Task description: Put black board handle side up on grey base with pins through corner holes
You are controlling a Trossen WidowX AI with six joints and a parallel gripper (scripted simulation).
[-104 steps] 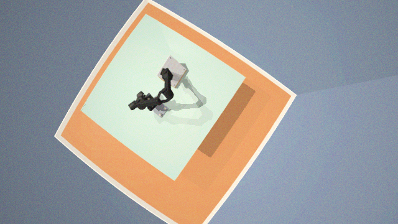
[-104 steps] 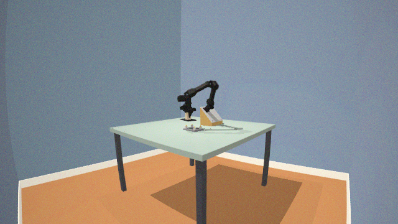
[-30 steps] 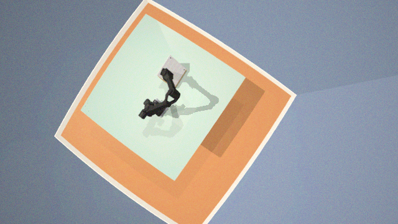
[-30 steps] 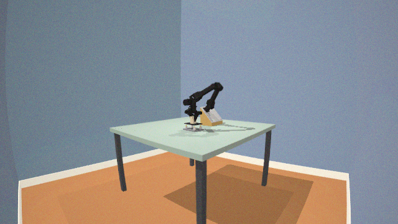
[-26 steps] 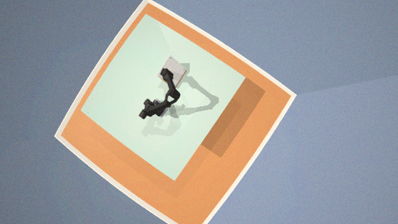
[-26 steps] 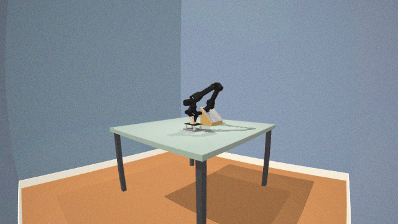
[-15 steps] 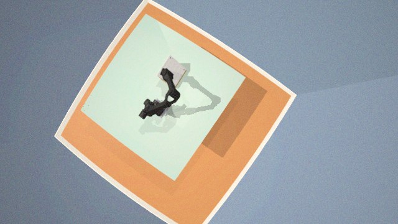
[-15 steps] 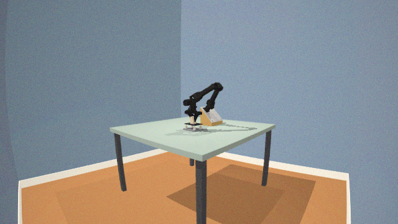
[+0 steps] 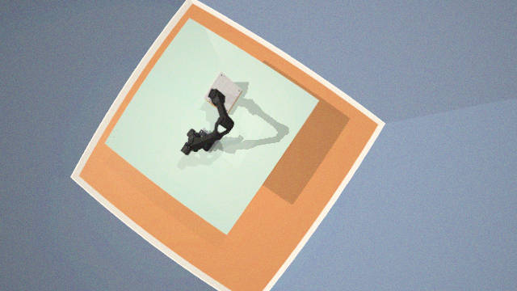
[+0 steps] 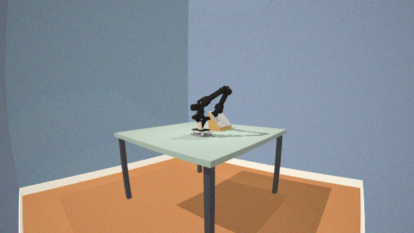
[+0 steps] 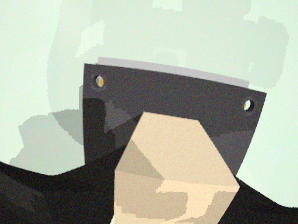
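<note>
The black board lies right at my gripper tip. Also, from my gripper tip: grey base: 70 mm below.
</note>
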